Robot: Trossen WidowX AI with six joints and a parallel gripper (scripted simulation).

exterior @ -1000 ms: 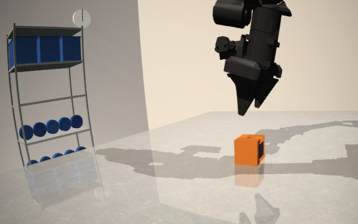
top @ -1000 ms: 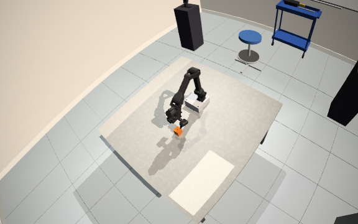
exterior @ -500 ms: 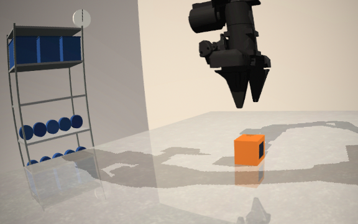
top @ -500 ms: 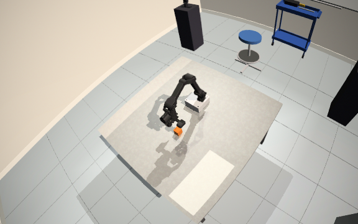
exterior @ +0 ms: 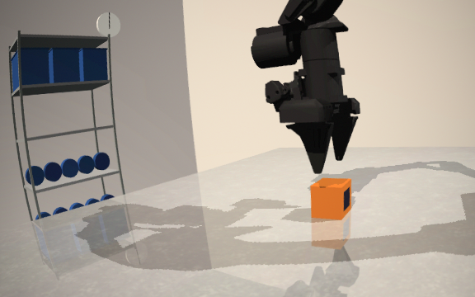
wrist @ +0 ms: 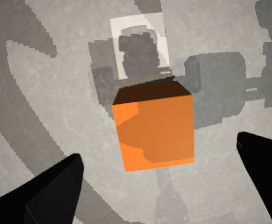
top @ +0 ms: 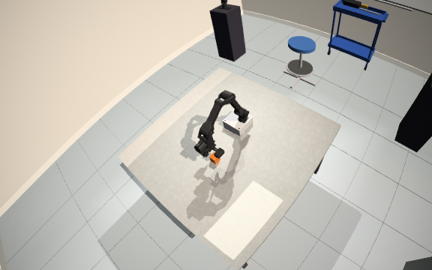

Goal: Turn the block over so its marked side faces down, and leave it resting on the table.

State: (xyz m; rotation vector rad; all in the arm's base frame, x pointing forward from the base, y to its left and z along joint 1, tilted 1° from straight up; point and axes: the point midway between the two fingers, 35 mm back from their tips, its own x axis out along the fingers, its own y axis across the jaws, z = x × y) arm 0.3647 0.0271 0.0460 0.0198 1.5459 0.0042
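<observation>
My gripper tip is 2 cm past the orange block and 5 cm above it.
</observation>
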